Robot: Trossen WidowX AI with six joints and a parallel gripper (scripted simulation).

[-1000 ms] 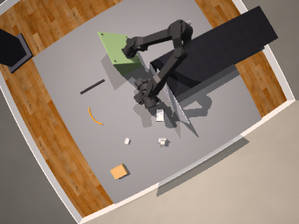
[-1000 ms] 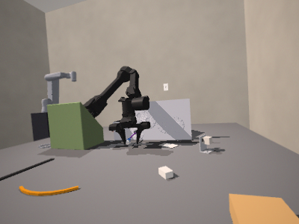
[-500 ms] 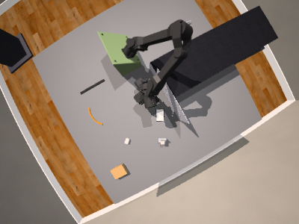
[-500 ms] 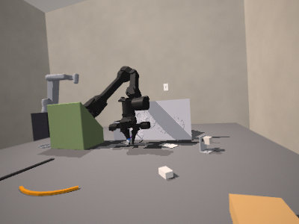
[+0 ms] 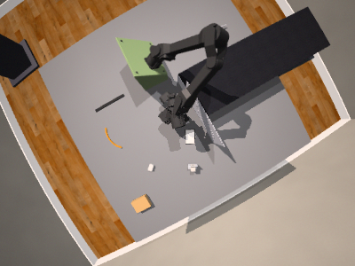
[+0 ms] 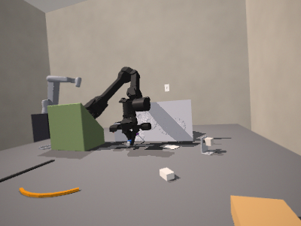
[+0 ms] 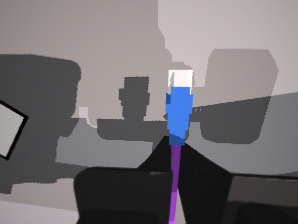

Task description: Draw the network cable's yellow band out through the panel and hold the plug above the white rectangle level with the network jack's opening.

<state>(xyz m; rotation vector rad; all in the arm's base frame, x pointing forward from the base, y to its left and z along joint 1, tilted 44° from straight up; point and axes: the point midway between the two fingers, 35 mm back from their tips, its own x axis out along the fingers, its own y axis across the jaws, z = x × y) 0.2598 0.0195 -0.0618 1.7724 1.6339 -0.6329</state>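
The white rectangle lies 17 cm ahead of my hand, 4 cm below it and 1 cm to the right of it. Also, from my hand: blue plug (4 cm to the right, 1 cm below); black bar (30 cm to the right, 26 cm behind, 4 cm below); small white block (30 cm to the right, 20 cm ahead, 3 cm below).
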